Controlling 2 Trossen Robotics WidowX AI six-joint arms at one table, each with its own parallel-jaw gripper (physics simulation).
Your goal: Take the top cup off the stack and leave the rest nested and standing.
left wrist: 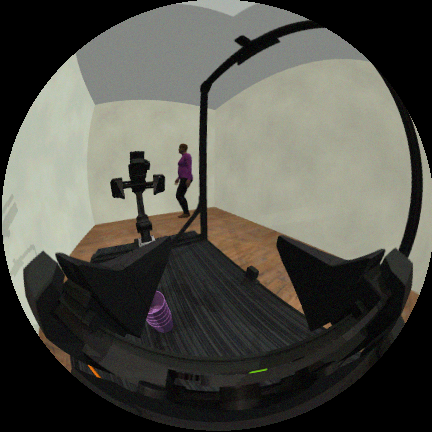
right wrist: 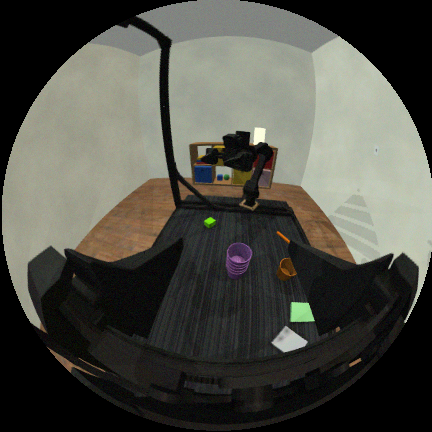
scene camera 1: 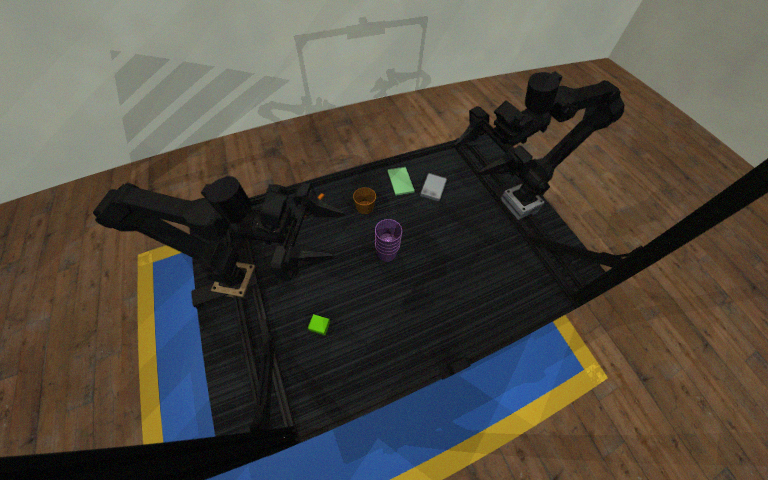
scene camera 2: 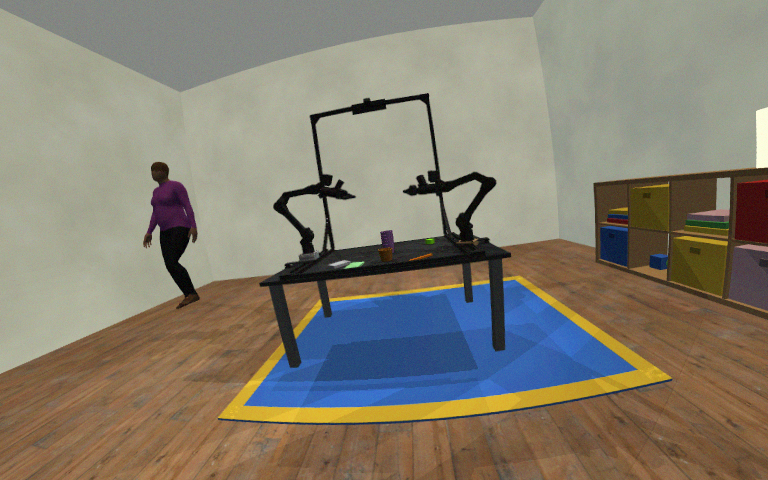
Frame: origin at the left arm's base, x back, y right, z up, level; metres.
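Where they show: left gripper, between the fingertips: (left wrist: 224,241) (right wrist: 211,160) (scene camera 1: 339,234) (scene camera 2: 406,191); right gripper, between the fingertips: (left wrist: 138,194) (right wrist: 237,244) (scene camera 1: 466,159) (scene camera 2: 354,196); left arm's base, origin of its link: (right wrist: 249,203) (scene camera 1: 233,277) (scene camera 2: 467,240); right arm's base, origin of its link: (left wrist: 146,239) (scene camera 1: 524,196) (scene camera 2: 308,252).
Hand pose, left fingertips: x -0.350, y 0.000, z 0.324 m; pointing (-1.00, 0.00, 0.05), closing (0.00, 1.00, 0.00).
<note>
Things, the pixels of their top centre, and the offset from my left fingertips. Level surfaces: height alone.
- black table, height of its surface: dz -0.353 m
- orange-brown cup, centre of its top: (scene camera 1: 363,196) (right wrist: 288,265) (scene camera 2: 385,248) dx +0.023, dy -0.331, dz -0.293 m
- light green flat block, centre of its top: (scene camera 1: 400,180) (right wrist: 306,311) (scene camera 2: 354,265) dx -0.086, dy -0.472, dz -0.343 m
- whitish block, centre of its top: (scene camera 1: 433,185) (right wrist: 290,342) (scene camera 2: 339,262) dx -0.208, dy -0.461, dz -0.338 m
- bright green block, centre of its top: (scene camera 1: 318,323) (right wrist: 209,220) dx +0.070, dy +0.087, dz -0.325 m
- orange stick, centre of its top: (scene camera 2: 420,256) dx +0.204, dy -0.294, dz -0.343 m
A stack of nested purple cups (scene camera 1: 387,244) (scene camera 2: 386,240) (left wrist: 161,316) (right wrist: 237,265) stands upright near the middle of the black table (scene camera 1: 430,300). Several rims show one below another, with the top cup's mouth facing up. My left gripper (scene camera 1: 336,234) (scene camera 2: 405,191) (left wrist: 224,241) is open and empty, raised above the table and apart from the stack. One of its fingers partly covers the stack in the left wrist view. My right gripper (scene camera 1: 470,157) (scene camera 2: 353,196) (right wrist: 237,244) is open and empty, raised at the table's other end, farther from the stack.
An orange-brown cup (scene camera 1: 364,200) (right wrist: 285,270) stands near the stack. A light green flat block (scene camera 1: 400,181) and a whitish block (scene camera 1: 433,186) lie beyond it. A bright green block (scene camera 1: 318,324) and an orange stick (scene camera 2: 420,256) also lie on the table. A black frame (scene camera 2: 318,147) rises over the table.
</note>
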